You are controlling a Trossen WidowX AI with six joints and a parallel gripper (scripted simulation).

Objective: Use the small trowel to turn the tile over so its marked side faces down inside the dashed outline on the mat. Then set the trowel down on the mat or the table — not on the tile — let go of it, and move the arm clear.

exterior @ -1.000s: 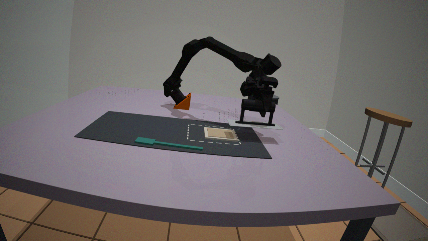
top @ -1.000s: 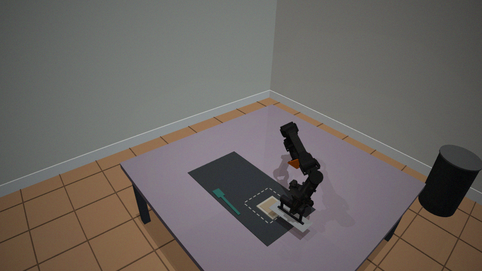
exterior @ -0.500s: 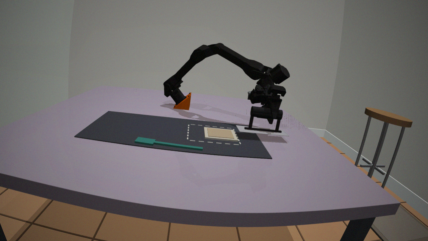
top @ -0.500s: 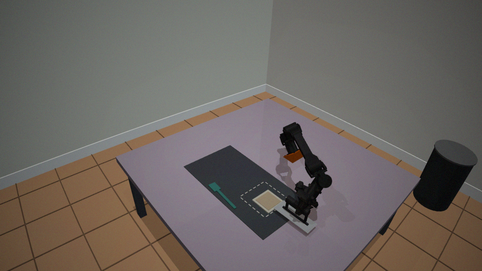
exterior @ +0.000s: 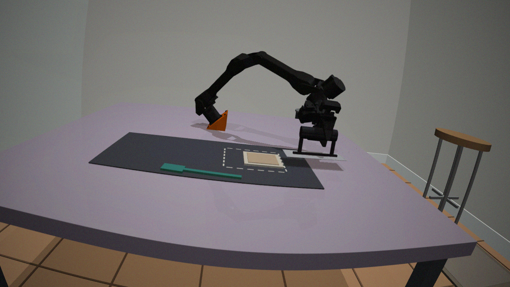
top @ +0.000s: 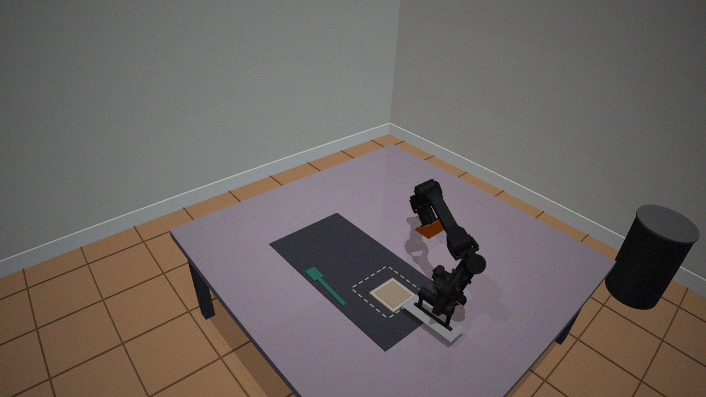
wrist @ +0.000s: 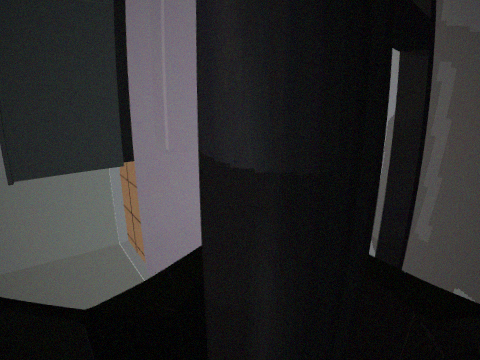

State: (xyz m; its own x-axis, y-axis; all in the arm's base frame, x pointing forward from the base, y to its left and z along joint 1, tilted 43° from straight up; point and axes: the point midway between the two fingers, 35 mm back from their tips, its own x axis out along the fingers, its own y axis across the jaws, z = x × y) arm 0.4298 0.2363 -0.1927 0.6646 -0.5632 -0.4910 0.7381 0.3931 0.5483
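Now: the flat green tool 39 cm to the right of my gripper tip, 8 cm below it and 8 cm ahead of it. Also, from my gripper tip: beige tile 18 cm to the right, 8 cm below, 4 cm behind; trowel 2 cm behind, 1 cm to the left, 1 cm below.
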